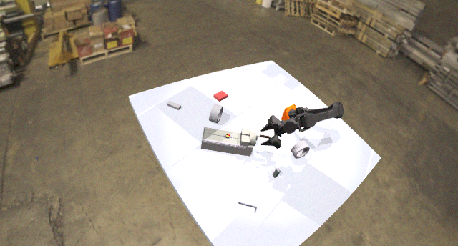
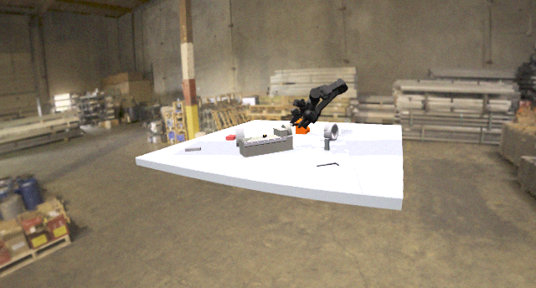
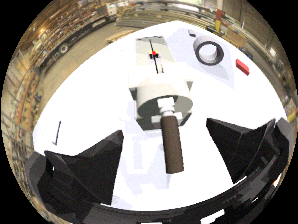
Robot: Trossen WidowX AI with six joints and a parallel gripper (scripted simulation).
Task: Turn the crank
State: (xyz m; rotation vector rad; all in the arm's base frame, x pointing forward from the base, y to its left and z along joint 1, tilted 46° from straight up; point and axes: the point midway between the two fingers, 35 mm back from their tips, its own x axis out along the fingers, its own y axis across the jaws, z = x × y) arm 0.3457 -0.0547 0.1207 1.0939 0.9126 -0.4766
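The dark crank handle lies 10 mm to the left of my gripper tip, 10 mm behind it and 10 mm above it. Round my gripper tip: hex key (270 mm ahead, 230 mm to the left, 110 mm below); then red pointer (120 mm to the right, 100 mm ahead, 30 mm below); then small clip (170 mm to the left, 80 mm below, 40 mm ahead).
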